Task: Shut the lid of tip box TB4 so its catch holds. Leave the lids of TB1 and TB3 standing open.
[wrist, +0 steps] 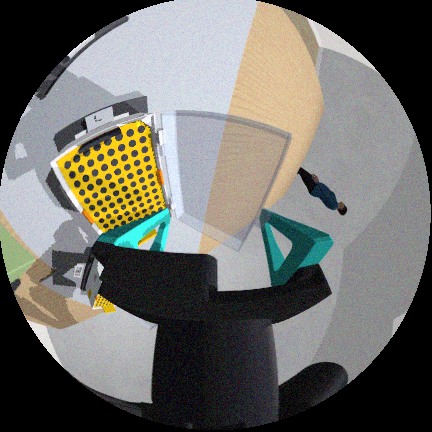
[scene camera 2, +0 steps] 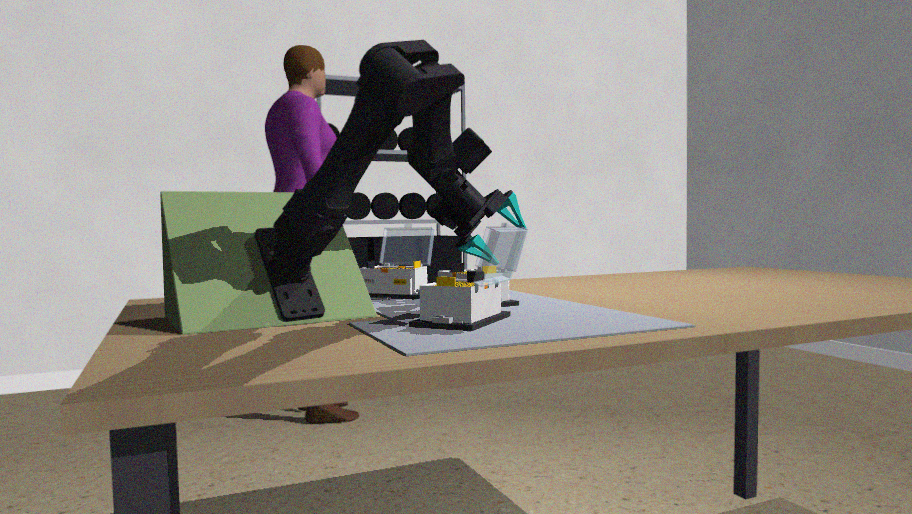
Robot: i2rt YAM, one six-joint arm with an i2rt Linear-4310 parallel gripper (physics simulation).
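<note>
A white tip box (wrist: 112, 175) with a yellow rack has its clear lid (wrist: 230, 175) (scene camera 2: 504, 249) standing open. My gripper (scene camera 2: 510, 245) (wrist: 214, 212) is open and empty, its teal fingers spread wide. In the scene view its fingertips overlap the outline of this lid; whether they touch it I cannot tell. In the wrist view the left finger covers the box's near corner. Another white box (scene camera 2: 450, 303) stands in front in the scene view. A third box (scene camera 2: 392, 282) at the back left has its clear lid (scene camera 2: 406, 245) open. I cannot read which box is TB4.
The boxes stand on a grey-blue mat (scene camera 2: 593, 323) (wrist: 190, 60) on a wooden table (scene camera 2: 766, 300) (wrist: 280, 100). A green slanted block (scene camera 2: 217, 293) is beside the arm's base. A person in purple (scene camera 2: 296, 140) stands behind the table. Another box's yellow rack (wrist: 104, 303) shows at lower left.
</note>
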